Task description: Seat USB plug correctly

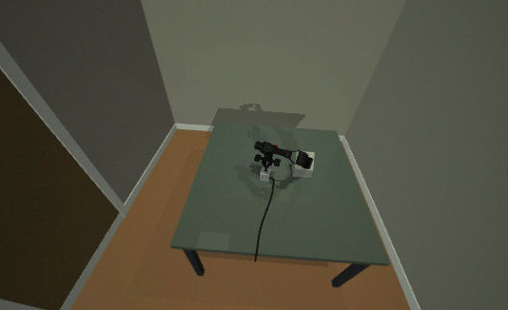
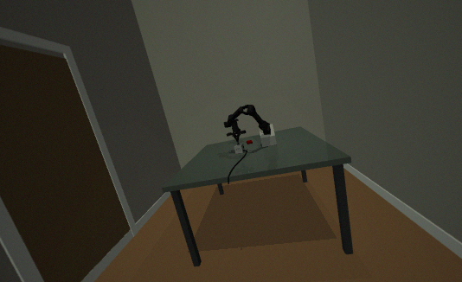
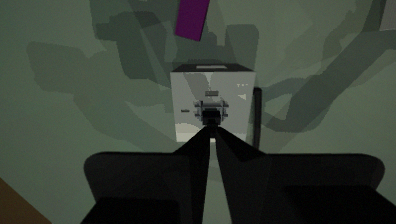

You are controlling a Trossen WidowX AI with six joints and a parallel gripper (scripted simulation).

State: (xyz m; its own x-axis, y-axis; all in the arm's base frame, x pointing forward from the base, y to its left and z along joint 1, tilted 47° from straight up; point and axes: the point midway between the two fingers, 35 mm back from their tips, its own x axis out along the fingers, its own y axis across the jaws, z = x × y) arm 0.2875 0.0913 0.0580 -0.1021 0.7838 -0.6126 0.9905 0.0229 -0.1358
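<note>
Now: gripper tip 2 cm above the dark USB plug. The rest, counted from my gripper tip: purple block (10 cm to the right, 10 cm below, 1 cm ahead); red object (35 cm to the right, 10 cm below, 5 cm behind).
</note>
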